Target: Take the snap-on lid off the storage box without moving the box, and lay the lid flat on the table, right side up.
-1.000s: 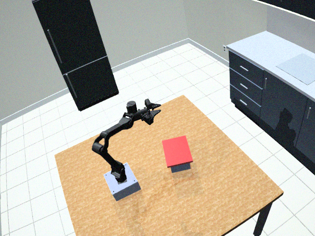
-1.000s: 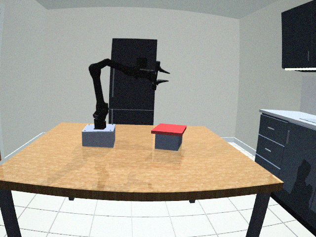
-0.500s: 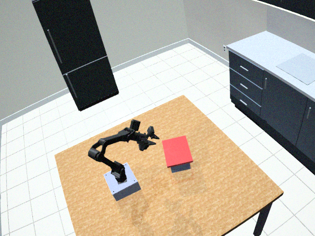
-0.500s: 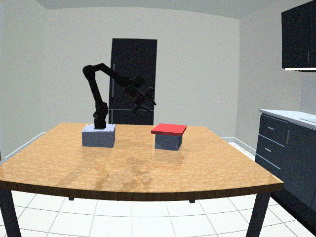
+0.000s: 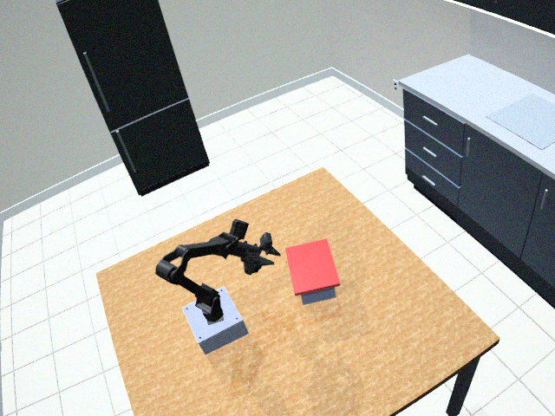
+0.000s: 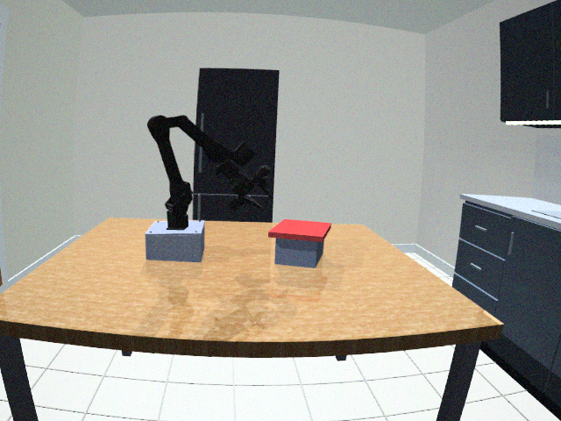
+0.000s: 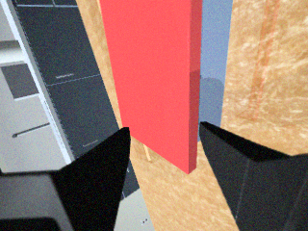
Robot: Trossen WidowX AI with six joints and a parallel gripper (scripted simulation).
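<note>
The lid is 120 mm ahead of my gripper tip, 70 mm below it and 20 mm to the right of it. From my gripper tip the other things lie so: storage box: 130 mm below, 120 mm ahead, 20 mm to the right.
</note>
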